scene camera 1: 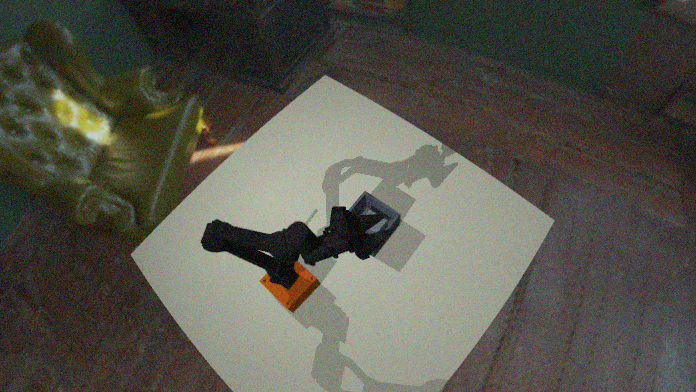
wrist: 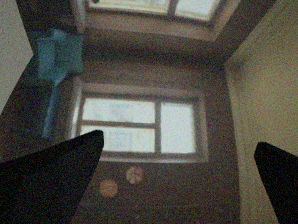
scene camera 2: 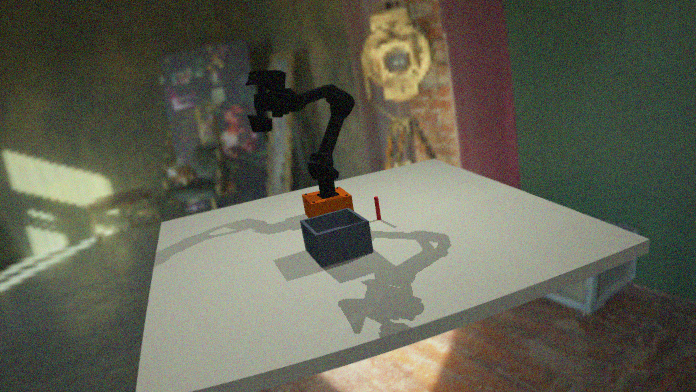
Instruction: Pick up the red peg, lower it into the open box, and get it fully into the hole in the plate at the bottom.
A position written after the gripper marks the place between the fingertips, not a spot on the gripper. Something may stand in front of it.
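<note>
The gripper (scene camera 1: 387, 223), (scene camera 2: 247, 99), (wrist: 181, 144). Dark box (scene camera 1: 366, 200), out of frame in the wrist view.
</note>
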